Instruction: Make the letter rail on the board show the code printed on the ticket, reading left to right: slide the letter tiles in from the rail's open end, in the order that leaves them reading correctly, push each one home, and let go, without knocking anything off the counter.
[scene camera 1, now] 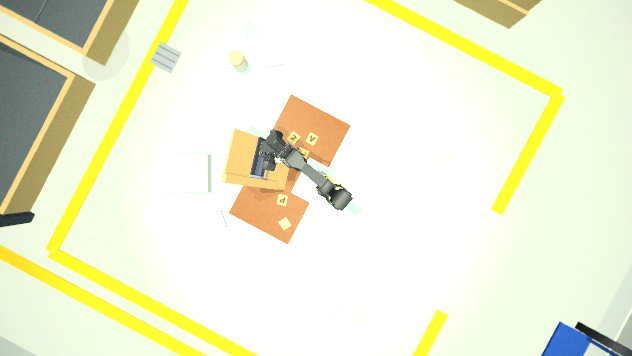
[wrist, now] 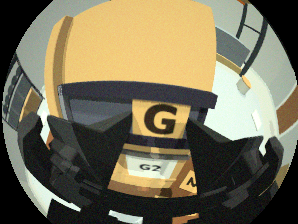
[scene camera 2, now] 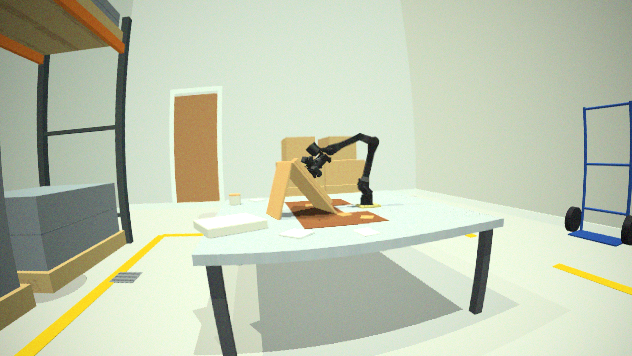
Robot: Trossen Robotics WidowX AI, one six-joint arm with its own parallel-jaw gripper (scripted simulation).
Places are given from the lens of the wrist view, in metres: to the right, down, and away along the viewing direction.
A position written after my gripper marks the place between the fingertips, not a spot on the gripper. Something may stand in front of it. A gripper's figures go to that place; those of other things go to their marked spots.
my gripper [wrist: 160, 118]: 0.01, 0.01, 0.10
white ticket [wrist: 137, 166]: -0.02, 0.09, 0.15
sloped wooden board [wrist: 95, 66]: -0.06, -0.05, 0.09
The marked spots on the sloped wooden board and the white ticket are 0.16 m apart.
